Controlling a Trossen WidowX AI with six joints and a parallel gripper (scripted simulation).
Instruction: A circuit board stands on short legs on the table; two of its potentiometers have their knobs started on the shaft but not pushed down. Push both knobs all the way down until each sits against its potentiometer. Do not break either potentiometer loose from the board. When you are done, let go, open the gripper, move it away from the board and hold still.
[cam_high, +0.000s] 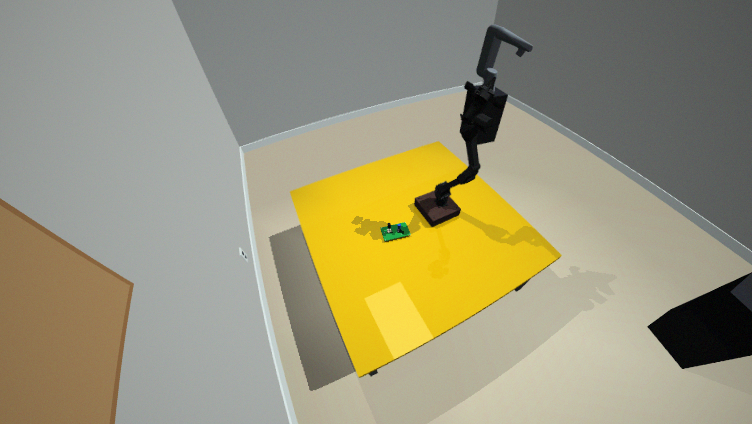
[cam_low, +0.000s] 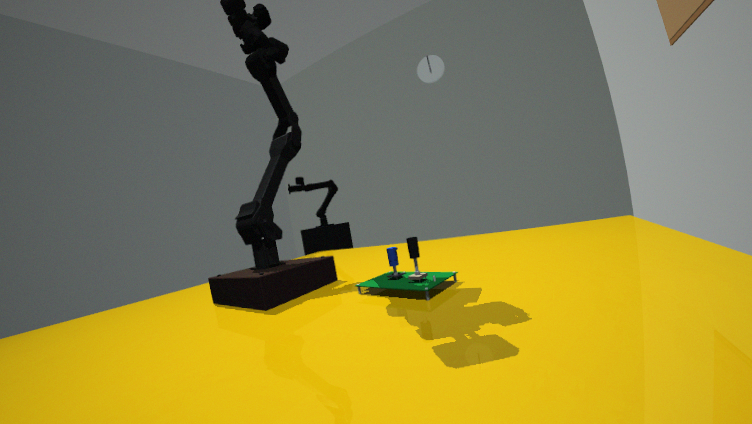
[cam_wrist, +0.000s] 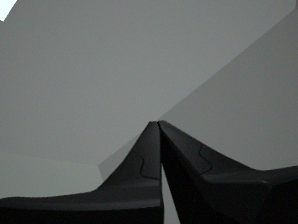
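Right now my gripper tip is 78 cm above the blue knob, 44 cm short of it and 4 cm to the right of it. From my gripper tip the other things lie so: black knob: 77 cm below, 50 cm ahead, 2 cm to the left.
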